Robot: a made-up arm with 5 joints. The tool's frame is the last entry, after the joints. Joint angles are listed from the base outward.
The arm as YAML. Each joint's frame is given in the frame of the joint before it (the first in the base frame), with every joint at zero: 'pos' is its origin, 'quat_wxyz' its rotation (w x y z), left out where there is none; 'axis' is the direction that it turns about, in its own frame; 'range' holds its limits. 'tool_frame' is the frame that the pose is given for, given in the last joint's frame.
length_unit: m
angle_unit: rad
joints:
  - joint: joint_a
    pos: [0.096, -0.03, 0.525]
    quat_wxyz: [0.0, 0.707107, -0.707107, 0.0]
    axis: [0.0, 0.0, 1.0]
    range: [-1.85, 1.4]
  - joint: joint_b
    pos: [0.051, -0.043, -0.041]
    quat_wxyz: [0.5, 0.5, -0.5, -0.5]
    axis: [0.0, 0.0, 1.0]
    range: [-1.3, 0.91]
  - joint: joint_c
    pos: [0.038, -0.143, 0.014]
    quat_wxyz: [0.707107, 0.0, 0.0, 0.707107]
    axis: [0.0, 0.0, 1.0]
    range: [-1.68, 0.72]
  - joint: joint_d
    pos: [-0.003, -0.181, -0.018]
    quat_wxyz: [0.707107, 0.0, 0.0, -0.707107]
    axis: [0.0, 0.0, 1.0]
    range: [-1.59, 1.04]
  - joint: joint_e
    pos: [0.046, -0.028, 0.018]
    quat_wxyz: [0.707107, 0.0, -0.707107, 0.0]
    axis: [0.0, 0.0, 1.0]
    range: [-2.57, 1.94]
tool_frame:
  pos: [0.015, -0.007, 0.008]
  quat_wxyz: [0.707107, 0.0, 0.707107, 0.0]
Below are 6 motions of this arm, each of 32 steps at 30 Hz.
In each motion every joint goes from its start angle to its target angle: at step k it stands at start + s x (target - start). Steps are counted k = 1, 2, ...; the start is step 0. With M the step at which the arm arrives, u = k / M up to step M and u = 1 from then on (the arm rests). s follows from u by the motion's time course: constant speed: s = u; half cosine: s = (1 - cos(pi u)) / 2; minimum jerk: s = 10 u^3 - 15 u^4 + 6 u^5.
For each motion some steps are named. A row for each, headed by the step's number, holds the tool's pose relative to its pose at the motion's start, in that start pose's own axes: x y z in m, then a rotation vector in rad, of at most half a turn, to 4 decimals.
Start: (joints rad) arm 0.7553 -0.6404 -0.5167 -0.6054 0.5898
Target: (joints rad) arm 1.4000 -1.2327 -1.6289 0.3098 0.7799
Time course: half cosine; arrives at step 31
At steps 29, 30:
29: -0.1433 -0.3578 -0.0226 -0.7232 0.1995 -0.8200
30: -0.1463 -0.3593 -0.0214 -0.7278 0.2000 -0.8271

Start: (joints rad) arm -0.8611 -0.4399 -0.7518 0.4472 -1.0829
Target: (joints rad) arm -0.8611 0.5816 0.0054 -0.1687 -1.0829
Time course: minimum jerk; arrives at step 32
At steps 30, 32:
30: -0.0286 0.2083 -0.3926 0.0000 1.0248 0.5439
32: -0.0293 0.2086 -0.3932 0.0000 1.0271 0.5451

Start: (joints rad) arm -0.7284 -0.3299 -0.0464 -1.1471 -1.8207
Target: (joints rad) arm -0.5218 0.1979 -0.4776 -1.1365 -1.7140
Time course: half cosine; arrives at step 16
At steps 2, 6, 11, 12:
2: -0.0001 -0.0019 -0.0026 -0.0119 0.0039 -0.0014
6: -0.0029 -0.0170 -0.0203 -0.0966 0.0312 -0.0116
11: -0.0149 -0.0479 -0.0472 -0.2430 0.0785 -0.0312
12: -0.0178 -0.0534 -0.0509 -0.2666 0.0862 -0.0346

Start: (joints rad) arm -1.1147 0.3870 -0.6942 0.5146 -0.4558
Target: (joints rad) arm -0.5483 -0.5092 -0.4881 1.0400 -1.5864
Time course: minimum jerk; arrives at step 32
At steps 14, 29, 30, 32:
14: -0.0947 -0.0774 -0.0359 0.4704 0.1294 -0.1845
29: -0.2728 -0.1063 -0.0451 1.1597 0.1679 -0.5925
30: -0.2741 -0.1061 -0.0449 1.1649 0.1672 -0.5962
32: -0.2748 -0.1060 -0.0448 1.1672 0.1669 -0.5979

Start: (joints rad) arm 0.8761 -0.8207 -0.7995 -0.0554 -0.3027
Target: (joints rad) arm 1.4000 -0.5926 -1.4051 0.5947 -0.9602
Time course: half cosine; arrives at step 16
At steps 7, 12, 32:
7: 0.0091 -0.0104 0.0234 0.0537 0.0364 0.1034
12: 0.0124 -0.0131 0.0524 0.1106 0.1293 0.1866
32: 0.0118 -0.0118 0.0617 0.1284 0.1687 0.2030

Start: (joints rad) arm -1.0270 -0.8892 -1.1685 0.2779 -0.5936
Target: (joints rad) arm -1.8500 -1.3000 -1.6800 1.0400 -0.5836
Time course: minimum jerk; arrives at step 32
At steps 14, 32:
14: -0.0472 -0.0913 -0.0302 0.3032 0.0283 -0.0925
32: -0.1784 -0.1680 -0.1557 0.7797 0.1114 -0.2559

